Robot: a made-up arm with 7 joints. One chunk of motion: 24 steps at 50 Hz.
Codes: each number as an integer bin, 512 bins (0 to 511) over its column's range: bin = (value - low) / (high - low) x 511, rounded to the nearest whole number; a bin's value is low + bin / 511 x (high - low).
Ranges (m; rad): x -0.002..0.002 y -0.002..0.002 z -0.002..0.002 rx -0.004..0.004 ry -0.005..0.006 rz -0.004..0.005
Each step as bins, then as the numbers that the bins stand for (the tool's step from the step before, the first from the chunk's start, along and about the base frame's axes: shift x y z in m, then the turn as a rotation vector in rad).
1 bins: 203 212 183 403 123 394
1 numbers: -0.00041 -0.00034 -0.00057 0.00231 -0.00235 0.00294
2 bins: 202 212 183 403 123 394
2 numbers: -0.00042 -0.00034 -0.00057 0.00231 -0.00235 0.00294
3 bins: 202 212 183 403 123 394
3 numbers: -0.00042 -0.00034 -0.00057 0.00231 -0.00235 0.00294
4 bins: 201 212 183 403 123 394
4 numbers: -0.00043 -0.00034 -0.00057 0.00231 -0.00235 0.00294
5 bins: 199 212 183 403 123 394
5 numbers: -0.00044 -0.00034 -0.00057 0.00231 -0.00235 0.00294
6 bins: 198 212 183 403 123 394
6 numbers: -0.00045 -0.00034 -0.00057 0.00231 -0.00235 0.00294
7 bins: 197 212 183 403 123 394
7 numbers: -0.00046 -0.00034 -0.00057 0.00231 -0.00235 0.00294
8 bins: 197 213 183 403 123 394
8 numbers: -0.00046 -0.00033 -0.00057 0.00231 -0.00235 0.00294
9 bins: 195 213 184 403 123 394
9 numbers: -0.00047 -0.00033 -0.00056 0.00231 -0.00235 0.00294
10 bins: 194 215 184 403 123 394
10 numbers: -0.00048 -0.00032 -0.00056 0.00231 -0.00235 0.00294
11 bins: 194 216 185 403 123 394
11 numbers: -0.00048 -0.00031 -0.00055 0.00231 -0.00235 0.00294
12 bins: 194 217 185 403 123 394
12 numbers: -0.00048 -0.00030 -0.00055 0.00231 -0.00235 0.00294
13 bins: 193 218 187 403 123 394
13 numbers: -0.00049 -0.00029 -0.00054 0.00231 -0.00235 0.00294
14 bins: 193 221 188 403 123 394
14 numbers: -0.00049 -0.00027 -0.00053 0.00231 -0.00235 0.00294
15 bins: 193 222 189 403 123 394
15 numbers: -0.00049 -0.00026 -0.00052 0.00231 -0.00235 0.00294
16 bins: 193 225 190 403 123 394
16 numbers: -0.00049 -0.00024 -0.00051 0.00231 -0.00235 0.00294
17 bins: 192 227 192 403 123 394
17 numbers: -0.00050 -0.00022 -0.00050 0.00231 -0.00235 0.00294
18 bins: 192 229 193 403 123 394
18 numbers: -0.00050 -0.00021 -0.00049 0.00231 -0.00235 0.00294
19 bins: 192 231 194 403 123 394
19 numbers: -0.00050 -0.00019 -0.00048 0.00231 -0.00235 0.00294
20 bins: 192 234 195 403 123 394
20 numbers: -0.00050 -0.00017 -0.00047 0.00231 -0.00235 0.00294
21 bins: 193 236 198 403 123 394
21 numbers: -0.00049 -0.00015 -0.00045 0.00231 -0.00235 0.00294
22 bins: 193 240 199 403 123 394
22 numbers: -0.00049 -0.00012 -0.00044 0.00231 -0.00235 0.00294
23 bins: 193 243 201 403 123 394
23 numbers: -0.00049 -0.00010 -0.00043 0.00231 -0.00235 0.00294
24 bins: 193 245 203 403 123 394
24 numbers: -0.00049 -0.00008 -0.00041 0.00231 -0.00235 0.00294
